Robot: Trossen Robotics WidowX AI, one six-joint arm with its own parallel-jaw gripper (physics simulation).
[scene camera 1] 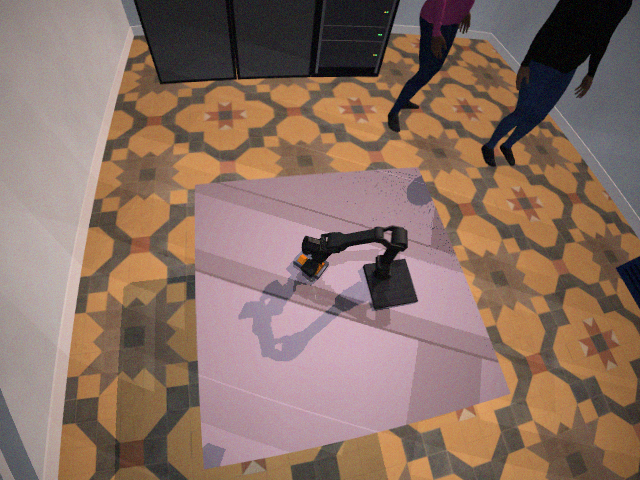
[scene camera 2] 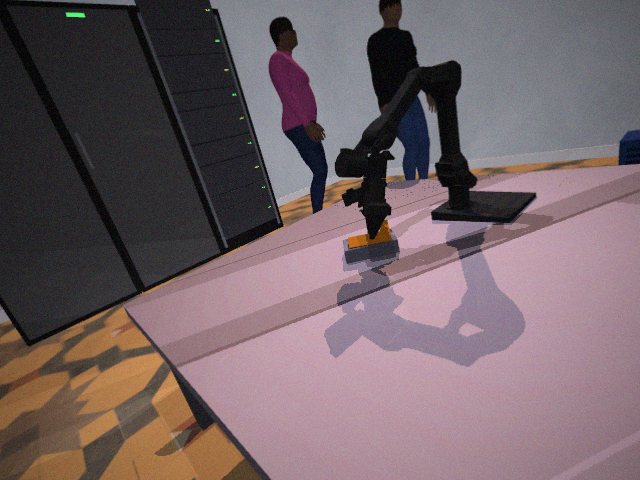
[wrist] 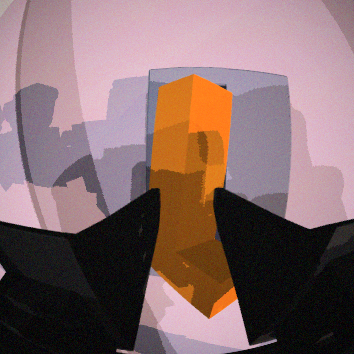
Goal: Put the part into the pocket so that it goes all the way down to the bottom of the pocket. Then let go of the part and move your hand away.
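Places are measured from the arm's base along level axes (x ahead, y down, z left), in metres.
Where they show: gripper, fingertip midpoint: (scene camera 1: pixel 310 264) (scene camera 2: pixel 371 238) (wrist: pixel 186 195); arm's base, origin of the base link: (scene camera 1: pixel 380 273) (scene camera 2: pixel 459 205).
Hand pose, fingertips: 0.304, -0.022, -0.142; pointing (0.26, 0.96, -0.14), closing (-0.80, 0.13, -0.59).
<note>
Things, the pixels of their centre, and the offset from my fingertips, as dx, dy, dz. "*": a spot on its surface instead. Level surfaces: height alone.
- orange L-shaped part, surface spot: (wrist: pixel 200 120) (scene camera 2: pixel 356 237) (scene camera 1: pixel 304 258) * +0.017, -0.010, -0.035
- grey block, body centre: (wrist: pixel 217 177) (scene camera 2: pixel 369 245) (scene camera 1: pixel 311 263) -0.012, +0.027, -0.016
- pink table, its level: dy +0.045
The orange L-shaped part (scene camera 1: pixel 303 259) (scene camera 2: pixel 357 241) (wrist: pixel 200 120) sits at the grey block (scene camera 2: pixel 371 254) (wrist: pixel 260 150) that has the pocket. In the wrist view a lengthwise edge faces up with a side face sloping away on each side, so the part looks tilted, and its near end reaches past the fingertips. Part of it stands above the block's rim. A dark sliver of the pocket shows beside it; the rest of the pocket is hidden. My gripper (scene camera 1: pixel 311 270) (scene camera 2: pixel 372 236) (wrist: pixel 186 195) is shut on the part, one finger on each side, close above the block.
The block rests on the pink table (scene camera 1: pixel 289 403) (scene camera 2: pixel 413 413). The arm's black base plate (scene camera 1: pixel 397 291) (scene camera 2: pixel 496 204) stands to the right of the block. Dark cabinets (scene camera 1: pixel 273 38) (scene camera 2: pixel 77 129) and two people stand beyond the table.
</note>
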